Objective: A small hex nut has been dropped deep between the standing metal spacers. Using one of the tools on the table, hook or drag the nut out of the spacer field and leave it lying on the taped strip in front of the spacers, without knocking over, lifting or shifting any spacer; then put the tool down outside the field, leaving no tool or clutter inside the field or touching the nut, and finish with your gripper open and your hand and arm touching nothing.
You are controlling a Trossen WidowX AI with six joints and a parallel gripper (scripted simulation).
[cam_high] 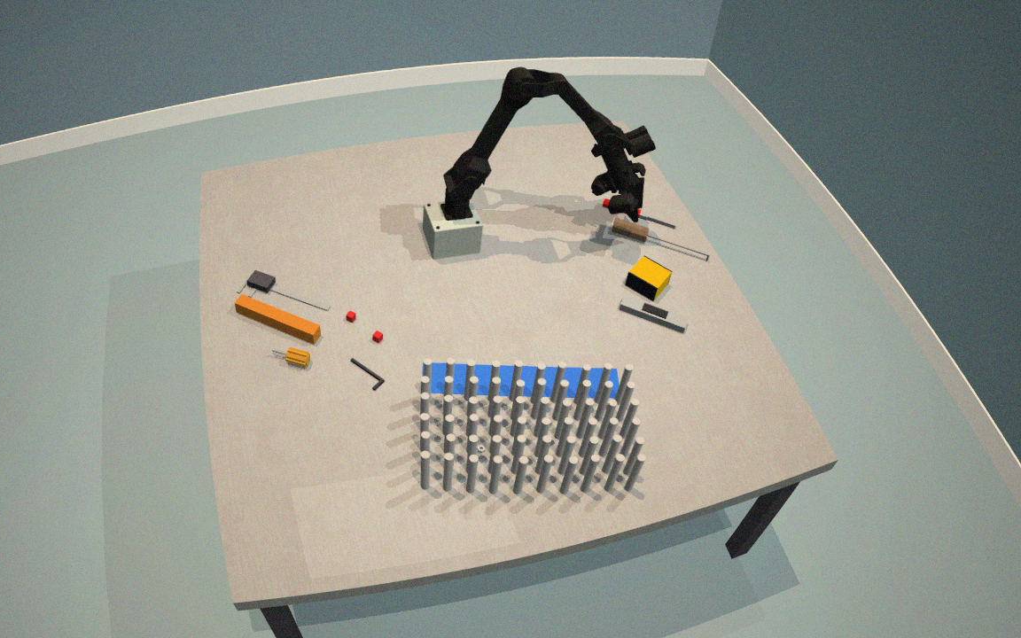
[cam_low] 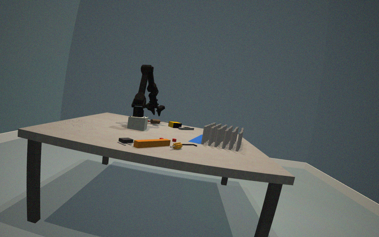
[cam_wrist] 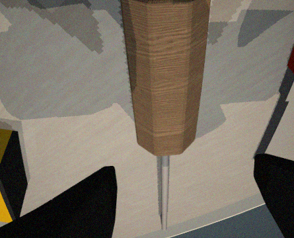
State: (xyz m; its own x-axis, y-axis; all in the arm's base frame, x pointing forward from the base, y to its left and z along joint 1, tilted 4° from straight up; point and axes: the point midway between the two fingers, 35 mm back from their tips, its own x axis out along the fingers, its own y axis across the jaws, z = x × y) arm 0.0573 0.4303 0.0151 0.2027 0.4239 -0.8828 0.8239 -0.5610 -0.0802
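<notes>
My gripper tip is now 7 cm past the red-handled tool, 6 cm to the right of it and 6 cm above it. Round my gripper tip: blue taped strip: 41 cm to the right, 39 cm ahead, 7 cm below; then hex nut: 54 cm to the right, 54 cm ahead, 7 cm below; then grey bar: 27 cm ahead, 6 cm to the right, 6 cm below.
</notes>
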